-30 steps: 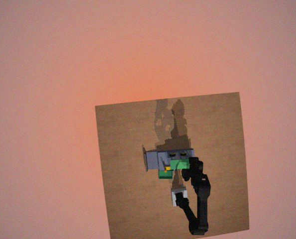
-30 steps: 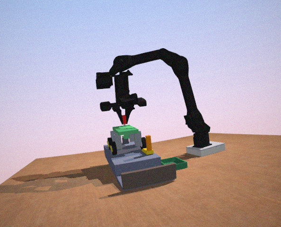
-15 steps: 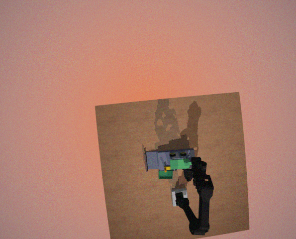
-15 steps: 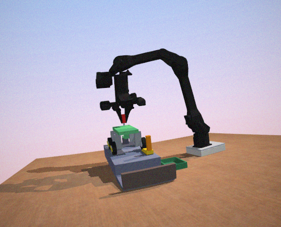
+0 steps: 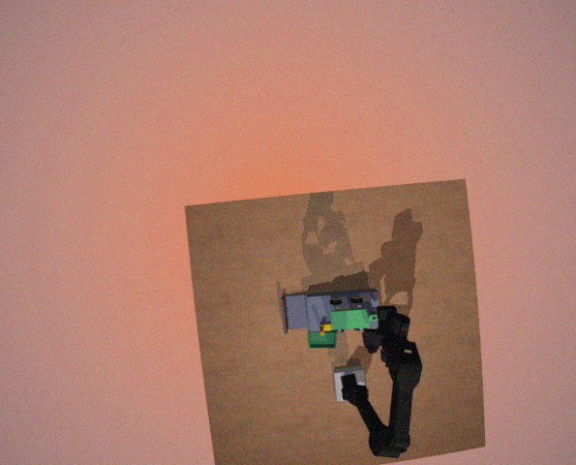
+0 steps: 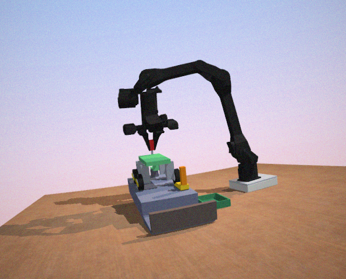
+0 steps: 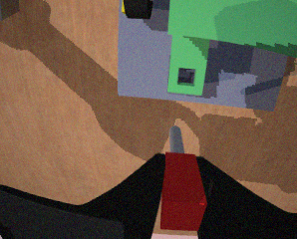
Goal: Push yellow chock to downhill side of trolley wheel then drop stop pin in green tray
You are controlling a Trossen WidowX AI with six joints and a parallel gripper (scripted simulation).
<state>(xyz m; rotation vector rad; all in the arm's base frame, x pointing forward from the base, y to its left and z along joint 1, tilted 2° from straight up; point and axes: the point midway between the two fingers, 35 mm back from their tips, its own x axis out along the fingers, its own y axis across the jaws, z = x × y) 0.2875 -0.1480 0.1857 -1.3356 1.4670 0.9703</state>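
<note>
Right now my gripper tip is 1 cm past the yellow chock, 21 cm to the right of it and 9 cm above it. From my gripper tip the other things lie so: grey ramp (4 cm ahead, 12 cm to the left, 13 cm below); then trolley (4 cm ahead, 12 cm to the left, 7 cm below); then stop pin (right at my gripper tip).
</note>
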